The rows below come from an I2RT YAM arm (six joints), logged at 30 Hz.
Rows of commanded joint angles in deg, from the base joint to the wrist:
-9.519, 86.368, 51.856, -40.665, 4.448, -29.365
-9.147, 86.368, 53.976, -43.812, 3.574, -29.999
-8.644, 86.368, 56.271, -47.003, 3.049, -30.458
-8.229, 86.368, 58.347, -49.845, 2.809, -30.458
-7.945, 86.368, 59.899, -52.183, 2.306, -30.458
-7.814, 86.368, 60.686, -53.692, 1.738, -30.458
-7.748, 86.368, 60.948, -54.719, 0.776, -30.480
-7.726, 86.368, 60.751, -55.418, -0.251, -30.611
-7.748, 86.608, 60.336, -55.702, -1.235, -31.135
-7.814, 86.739, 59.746, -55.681, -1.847, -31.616
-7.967, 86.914, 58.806, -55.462, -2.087, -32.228
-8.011, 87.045, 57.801, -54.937, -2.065, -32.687
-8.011, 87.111, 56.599, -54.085, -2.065, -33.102
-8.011, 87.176, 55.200, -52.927, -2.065, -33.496
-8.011, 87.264, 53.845, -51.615, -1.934, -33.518
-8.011, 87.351, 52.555, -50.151, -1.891, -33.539
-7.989, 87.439, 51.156, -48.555, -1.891, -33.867
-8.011, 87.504, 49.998, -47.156, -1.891, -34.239
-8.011, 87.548, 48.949, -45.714, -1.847, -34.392
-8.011, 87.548, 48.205, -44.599, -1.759, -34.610
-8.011, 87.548, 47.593, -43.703, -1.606, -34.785
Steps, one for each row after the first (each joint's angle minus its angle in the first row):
0.372, 0.000, 2.120, -3.147, -0.874, -0.634
0.875, 0.000, 4.415, -6.338, -1.399, -1.093
1.290, 0.000, 6.491, -9.180, -1.639, -1.093
1.574, 0.000, 8.043, -11.518, -2.142, -1.093
1.705, 0.000, 8.830, -13.027, -2.710, -1.093
1.771, 0.000, 9.092, -14.054, -3.672, -1.115
1.793, 0.000, 8.895, -14.753, -4.699, -1.246
1.771, 0.240, 8.480, -15.037, -5.683, -1.770
1.705, 0.371, 7.890, -15.016, -6.295, -2.251
1.552, 0.546, 6.950, -14.797, -6.535, -2.863
1.508, 0.677, 5.945, -14.272, -6.513, -3.322
1.508, 0.743, 4.743, -13.420, -6.513, -3.737
1.508, 0.808, 3.344, -12.262, -6.513, -4.131
1.508, 0.896, 1.989, -10.950, -6.382, -4.153
1.508, 0.983, 0.699, -9.486, -6.339, -4.174
1.530, 1.071, -0.700, -7.890, -6.339, -4.502
1.508, 1.136, -1.858, -6.491, -6.339, -4.874
1.508, 1.180, -2.907, -5.049, -6.295, -5.027
1.508, 1.180, -3.651, -3.934, -6.207, -5.245
1.508, 1.180, -4.263, -3.038, -6.054, -5.420

